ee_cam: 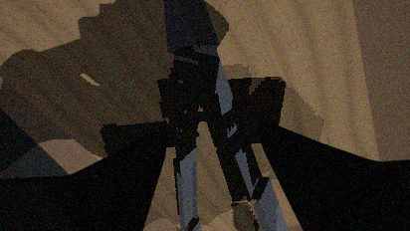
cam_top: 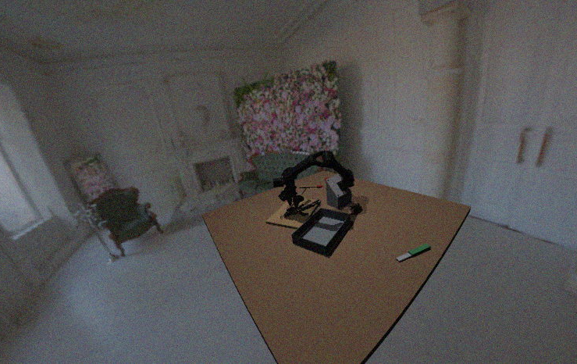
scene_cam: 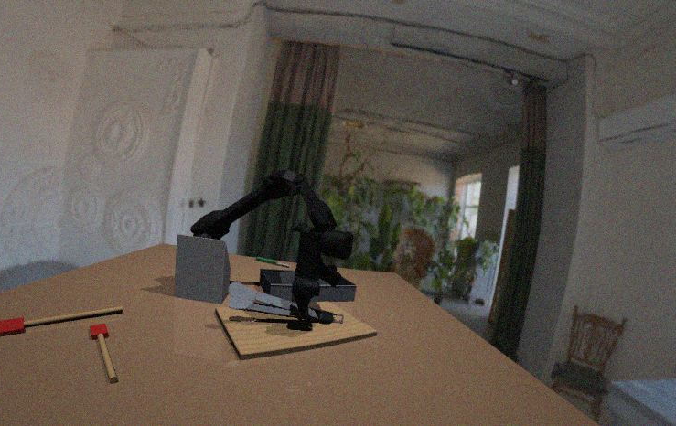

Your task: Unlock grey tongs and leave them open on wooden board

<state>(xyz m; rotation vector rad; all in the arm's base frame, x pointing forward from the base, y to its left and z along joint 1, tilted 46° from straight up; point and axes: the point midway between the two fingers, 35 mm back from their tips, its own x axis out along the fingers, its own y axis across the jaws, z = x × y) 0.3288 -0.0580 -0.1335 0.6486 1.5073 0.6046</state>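
My gripper tip is now 40 mm above the wooden board, 20 mm past it and 10 mm to the left of it. Round my gripper tip: roasting tin 290 mm to the left, 20 mm below, 20 mm ahead; then red spatula 560 mm behind, 210 mm to the right, 40 mm below.
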